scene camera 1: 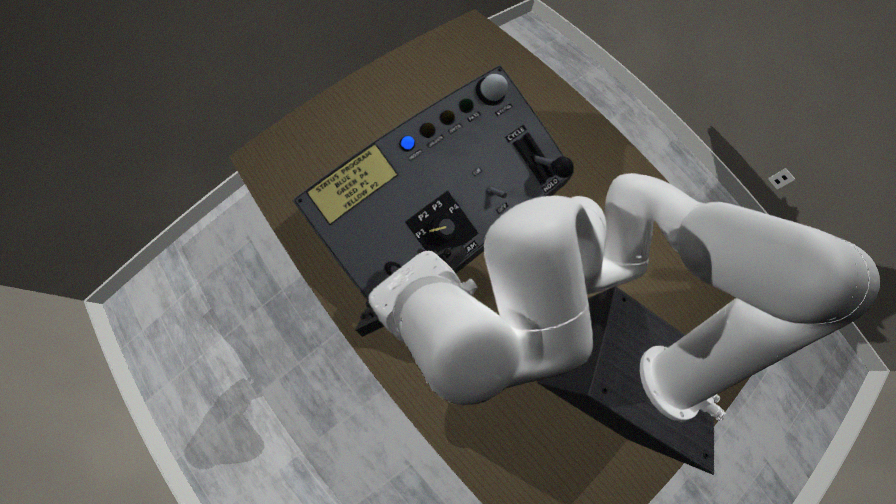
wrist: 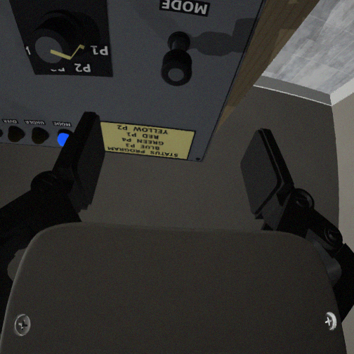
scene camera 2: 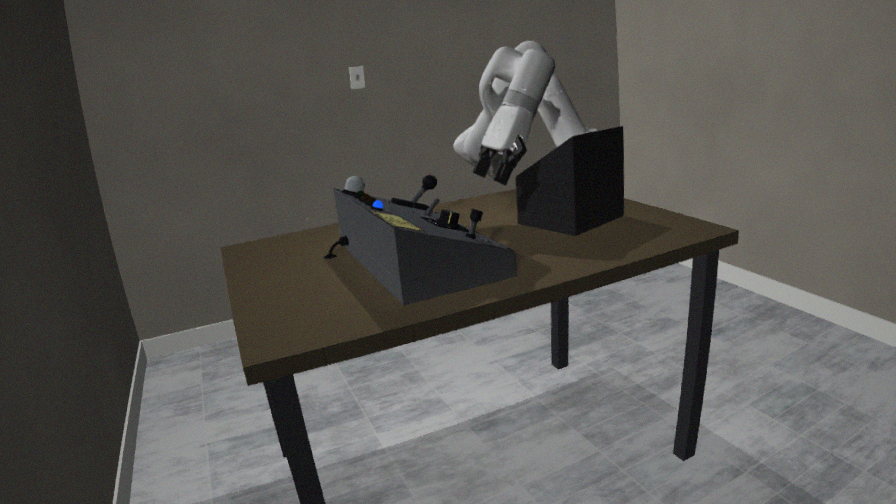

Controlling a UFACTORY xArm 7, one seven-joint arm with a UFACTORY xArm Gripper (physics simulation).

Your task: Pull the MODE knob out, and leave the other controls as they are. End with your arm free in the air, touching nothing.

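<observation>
The black MODE knob (scene camera 2: 475, 216) (wrist: 176, 69) stands up from the lower corner of the grey sloped panel (scene camera 2: 438, 266) (wrist: 145, 95), its cap held off the panel on a visible stem. In scene camera 1 the arm mostly hides it. My gripper (scene camera 2: 493, 175) (wrist: 176, 138) is wide open and empty, in the air above and apart from the knob and the panel. The blue MODE lamp (scene camera 1: 407, 142) (scene camera 2: 377, 204) (wrist: 63, 139) is lit.
The program dial (scene camera 1: 443, 227) (scene camera 2: 448, 218) (wrist: 60, 42), a small toggle (scene camera 1: 496, 192), the CYCLE lever (scene camera 1: 562, 166) (scene camera 2: 429, 182) and a pale round dome (scene camera 1: 493, 87) (scene camera 2: 354, 183) are on the panel. The arm's black pedestal (scene camera 1: 651, 376) (scene camera 2: 573, 188) stands on the wooden table (scene camera 1: 401, 81) (scene camera 2: 281, 300).
</observation>
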